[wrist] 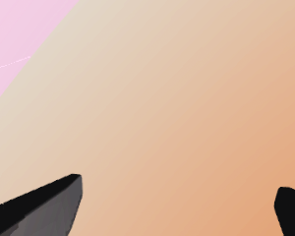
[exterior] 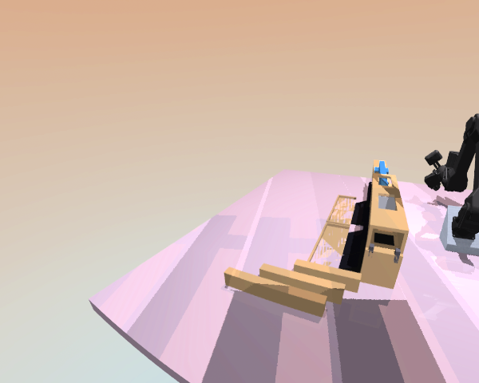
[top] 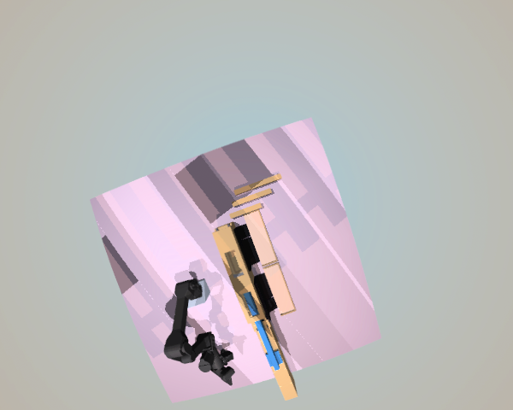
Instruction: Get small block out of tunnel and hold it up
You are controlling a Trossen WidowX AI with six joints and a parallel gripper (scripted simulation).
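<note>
Now: gripper tip 29 cm short of the tan covered tunnel, 24 cm to the right of it and 8 cm above it. The rest, counted from my gripper tip: small red block (26 cm ahead, 45 cm to the left, 4 cm below).
</note>
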